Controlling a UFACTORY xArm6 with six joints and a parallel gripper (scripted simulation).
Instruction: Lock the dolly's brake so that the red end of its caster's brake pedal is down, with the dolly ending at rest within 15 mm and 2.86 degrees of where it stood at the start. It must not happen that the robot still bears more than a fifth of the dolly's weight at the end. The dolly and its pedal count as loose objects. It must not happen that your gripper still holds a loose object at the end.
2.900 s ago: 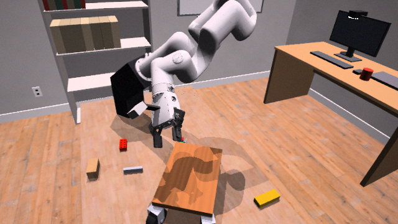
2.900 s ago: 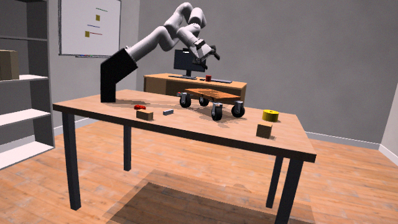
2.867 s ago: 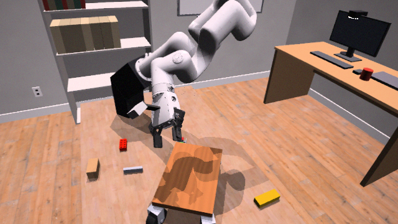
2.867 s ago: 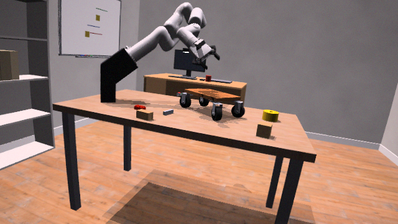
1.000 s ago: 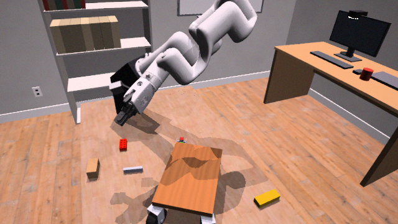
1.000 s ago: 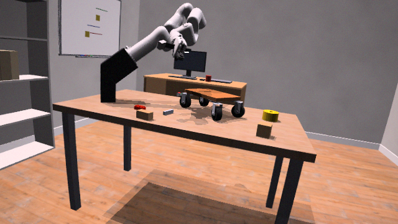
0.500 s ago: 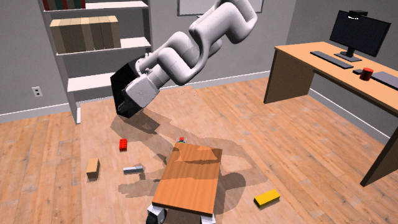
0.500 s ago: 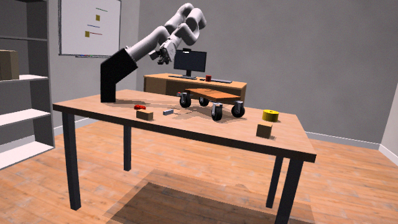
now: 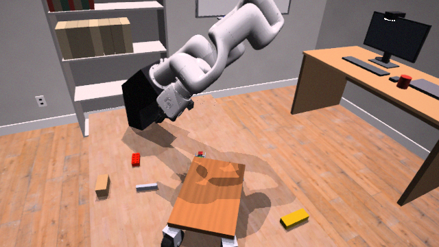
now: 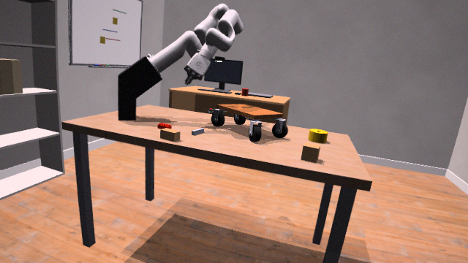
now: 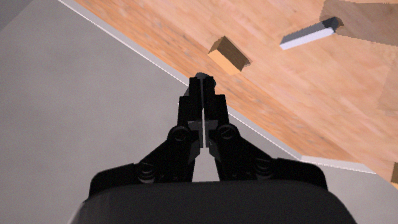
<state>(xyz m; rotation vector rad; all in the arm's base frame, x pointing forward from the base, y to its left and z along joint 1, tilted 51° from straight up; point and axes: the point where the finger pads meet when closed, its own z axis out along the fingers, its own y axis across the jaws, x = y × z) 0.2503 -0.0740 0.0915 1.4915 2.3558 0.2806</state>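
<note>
Now: the brake pedal 6 cm ahead of my hand, 15 cm to the left of it and 16 cm below it. Round my hand: grey bar 14 cm ahead, 7 cm to the right, 23 cm below; tan block 12 cm ahead, 24 cm to the right, 22 cm below; red brick 3 cm behind, 13 cm to the right, 23 cm below.
</note>
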